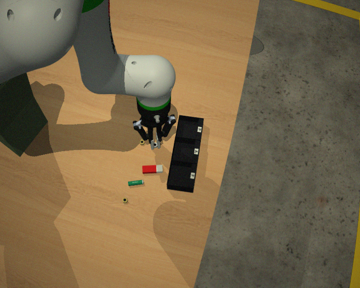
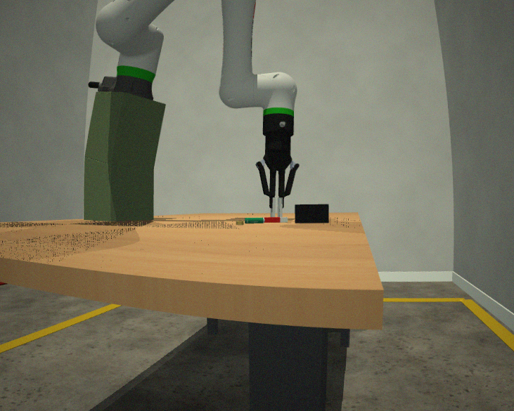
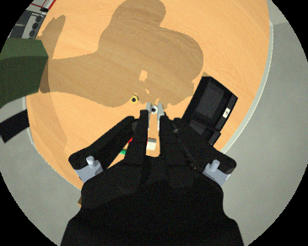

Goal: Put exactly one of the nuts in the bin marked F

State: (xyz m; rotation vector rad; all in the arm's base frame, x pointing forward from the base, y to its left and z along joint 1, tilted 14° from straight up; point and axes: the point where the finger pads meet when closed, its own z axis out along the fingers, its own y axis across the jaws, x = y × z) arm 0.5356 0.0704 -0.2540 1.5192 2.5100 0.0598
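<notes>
Right now my hand is 3 cm above the grey nut. Also, from my hand: green battery 15 cm to the right, 3 cm below, 2 cm behind.
</notes>
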